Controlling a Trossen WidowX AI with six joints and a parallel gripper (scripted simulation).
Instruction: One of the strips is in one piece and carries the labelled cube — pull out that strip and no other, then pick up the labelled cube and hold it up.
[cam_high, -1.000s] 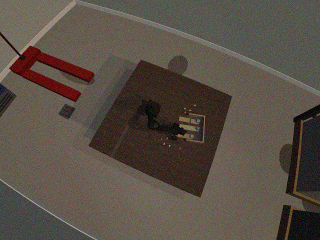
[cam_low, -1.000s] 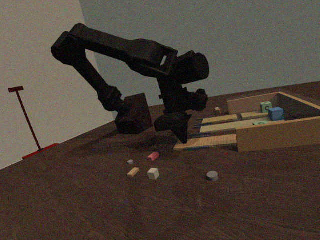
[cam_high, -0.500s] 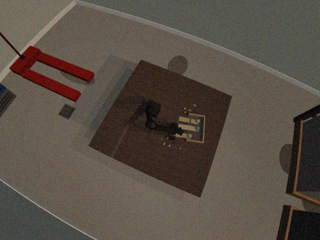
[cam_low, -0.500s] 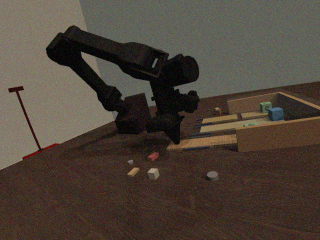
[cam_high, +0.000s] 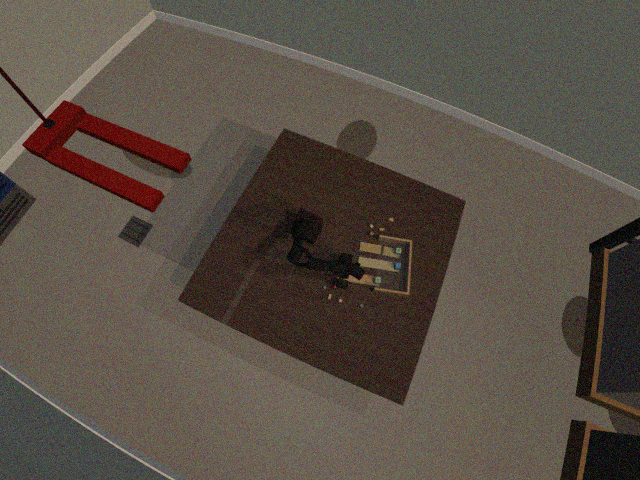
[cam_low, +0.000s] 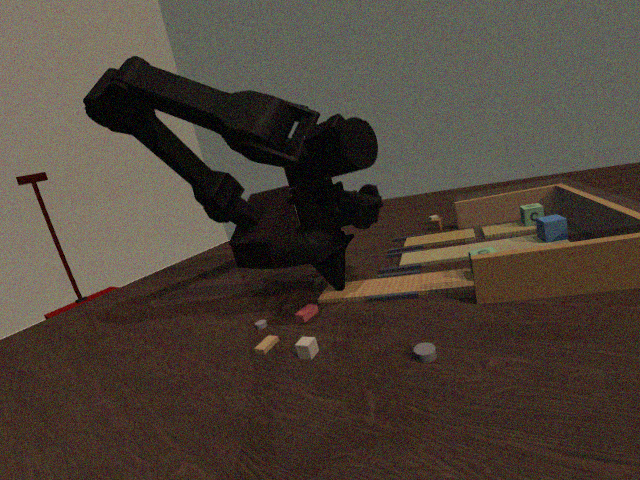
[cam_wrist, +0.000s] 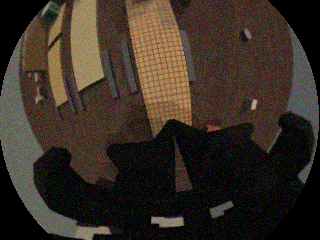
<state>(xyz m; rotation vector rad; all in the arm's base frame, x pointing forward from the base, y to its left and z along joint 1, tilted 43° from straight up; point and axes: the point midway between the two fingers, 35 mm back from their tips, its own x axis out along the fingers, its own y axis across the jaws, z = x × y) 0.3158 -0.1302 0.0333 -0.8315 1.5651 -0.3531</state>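
My gripper tip is 9 cm short of the strip and 3 cm to the right of it. The rest, counted from my gripper tip: grey disc 17 cm ahead, 10 cm to the right; pink block 1 cm behind, 7 cm to the right.
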